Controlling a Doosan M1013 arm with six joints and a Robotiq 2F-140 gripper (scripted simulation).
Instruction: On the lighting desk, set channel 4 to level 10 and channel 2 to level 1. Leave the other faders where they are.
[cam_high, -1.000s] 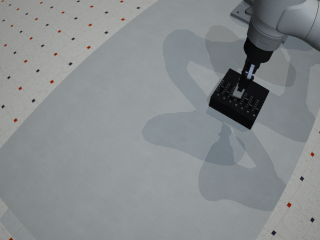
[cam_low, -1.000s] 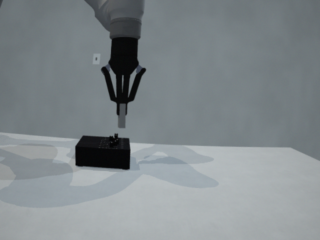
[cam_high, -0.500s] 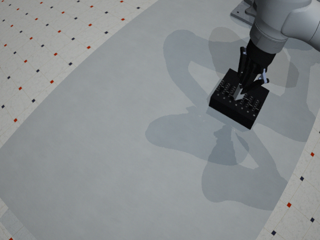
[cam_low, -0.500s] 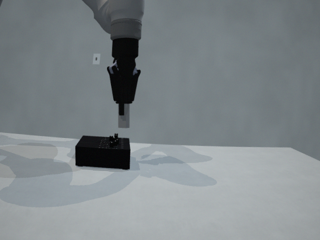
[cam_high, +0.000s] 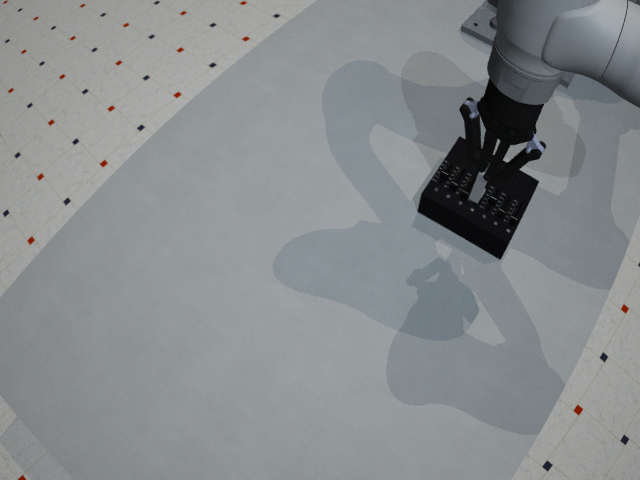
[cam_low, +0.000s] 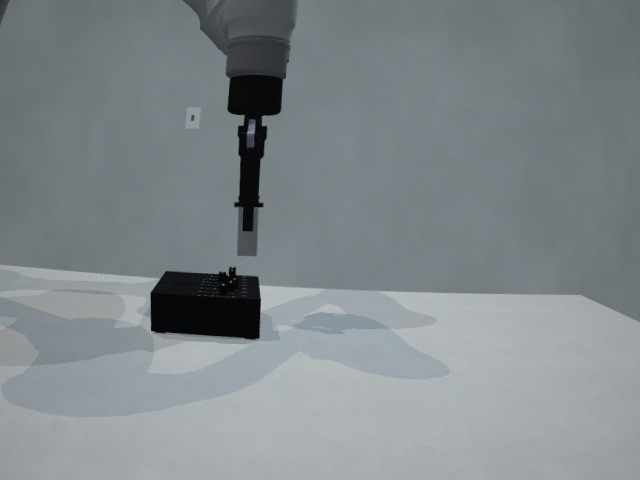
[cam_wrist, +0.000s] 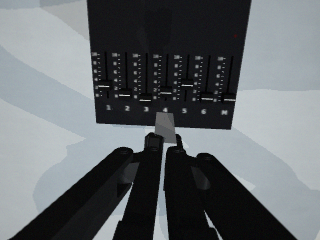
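Now: the channel 4 fader cap 20 mm behind my hand and 70 mm below it. Also, from my hand: channel 5 fader cap 30 mm behind, 20 mm to the left, 70 mm below; channel 2 fader cap 20 mm behind, 50 mm to the right, 70 mm below; channel 1 fader cap 30 mm behind, 70 mm to the right, 70 mm below.
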